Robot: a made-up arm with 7 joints. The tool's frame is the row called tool. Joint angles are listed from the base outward.
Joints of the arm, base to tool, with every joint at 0 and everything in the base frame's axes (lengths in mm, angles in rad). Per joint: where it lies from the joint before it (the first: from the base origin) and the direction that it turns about. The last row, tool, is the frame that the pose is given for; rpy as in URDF.
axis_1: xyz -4.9 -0.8 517 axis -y
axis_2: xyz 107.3 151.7 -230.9 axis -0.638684 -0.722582 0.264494
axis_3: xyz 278 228.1 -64.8 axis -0.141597 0.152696 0.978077
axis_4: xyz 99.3 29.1 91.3 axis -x
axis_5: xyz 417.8 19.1 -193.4 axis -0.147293 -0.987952 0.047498
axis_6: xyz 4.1 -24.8 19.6 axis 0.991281 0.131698 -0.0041
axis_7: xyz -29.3 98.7 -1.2 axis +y
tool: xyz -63.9 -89 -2.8 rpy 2.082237 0.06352 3.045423
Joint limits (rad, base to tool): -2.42..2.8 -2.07..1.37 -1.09..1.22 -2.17..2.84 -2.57..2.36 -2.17..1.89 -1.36..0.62
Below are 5 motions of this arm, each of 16 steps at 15 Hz.
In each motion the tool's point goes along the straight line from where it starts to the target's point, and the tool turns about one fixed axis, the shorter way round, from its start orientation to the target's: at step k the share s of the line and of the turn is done. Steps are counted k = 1, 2, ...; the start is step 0. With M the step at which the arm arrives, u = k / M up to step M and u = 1 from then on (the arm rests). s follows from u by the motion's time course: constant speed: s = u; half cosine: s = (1 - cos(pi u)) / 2; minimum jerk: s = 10 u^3 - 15 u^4 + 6 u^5.
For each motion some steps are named. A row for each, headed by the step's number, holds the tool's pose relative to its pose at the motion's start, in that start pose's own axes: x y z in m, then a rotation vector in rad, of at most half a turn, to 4 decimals.
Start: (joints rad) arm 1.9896 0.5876 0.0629 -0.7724 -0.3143 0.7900 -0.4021
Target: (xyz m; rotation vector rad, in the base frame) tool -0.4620 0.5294 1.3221 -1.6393 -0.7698 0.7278
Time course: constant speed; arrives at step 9
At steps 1, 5, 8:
1: -0.0215 0.0318 0.0064 -0.0138 -0.0402 -0.1289
5: -0.1076 0.1591 0.0321 -0.0690 -0.2010 -0.6447
8: -0.1721 0.2545 0.0513 -0.1104 -0.3216 -1.0316

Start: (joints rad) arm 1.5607 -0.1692 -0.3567 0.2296 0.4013 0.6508 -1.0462
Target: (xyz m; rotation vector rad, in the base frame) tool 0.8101 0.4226 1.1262 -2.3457 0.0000 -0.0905
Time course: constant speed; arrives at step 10
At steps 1, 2, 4, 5, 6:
1: 0.0393 0.0106 -0.0102 -0.1424 0.0676 -0.0197
2: 0.0786 0.0211 -0.0204 -0.2848 0.1352 -0.0393
4: 0.1572 0.0422 -0.0409 -0.5696 0.2704 -0.0787
5: 0.1964 0.0528 -0.0511 -0.7121 0.3380 -0.0983
6: 0.2357 0.0633 -0.0613 -0.8545 0.4056 -0.1180

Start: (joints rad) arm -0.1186 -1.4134 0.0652 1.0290 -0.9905 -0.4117 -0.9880
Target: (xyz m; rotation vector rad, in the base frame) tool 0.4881 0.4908 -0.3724 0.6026 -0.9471 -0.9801
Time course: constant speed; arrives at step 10
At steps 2, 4, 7, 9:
2: -0.0181 0.0195 0.0102 0.0141 0.2061 -0.0560
4: -0.0361 0.0391 0.0203 0.0282 0.4122 -0.1121
7: -0.0632 0.0684 0.0355 0.0493 0.7214 -0.1961
9: -0.0813 0.0879 0.0457 0.0634 0.9275 -0.2521

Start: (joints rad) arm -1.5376 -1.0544 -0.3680 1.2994 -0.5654 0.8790 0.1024
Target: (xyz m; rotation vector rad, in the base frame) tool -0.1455 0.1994 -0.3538 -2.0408 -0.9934 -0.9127
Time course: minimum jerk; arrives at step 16
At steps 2, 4, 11, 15, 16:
2: 0.0087 0.0034 -0.0030 -0.0124 0.0094 -0.0158
4: 0.0564 0.0222 -0.0195 -0.0801 0.0606 -0.1022
11: 0.4469 0.1759 -0.1543 -0.6346 0.4797 -0.8093
15: 0.5438 0.2140 -0.1878 -0.7722 0.5837 -0.9848
16: 0.5450 0.2145 -0.1882 -0.7739 0.5850 -0.9870

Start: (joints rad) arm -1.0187 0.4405 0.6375 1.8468 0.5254 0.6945 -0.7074
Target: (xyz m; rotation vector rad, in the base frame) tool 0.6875 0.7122 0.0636 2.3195 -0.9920 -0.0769
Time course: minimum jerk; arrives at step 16
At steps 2, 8, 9, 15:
2: -0.0002 -0.0018 -0.0070 0.0016 0.0078 -0.0043
8: -0.0072 -0.0557 -0.2193 0.0499 0.2436 -0.1340
9: -0.0089 -0.0686 -0.2702 0.0614 0.3001 -0.1651
15: -0.0144 -0.1111 -0.4376 0.0995 0.4861 -0.2674

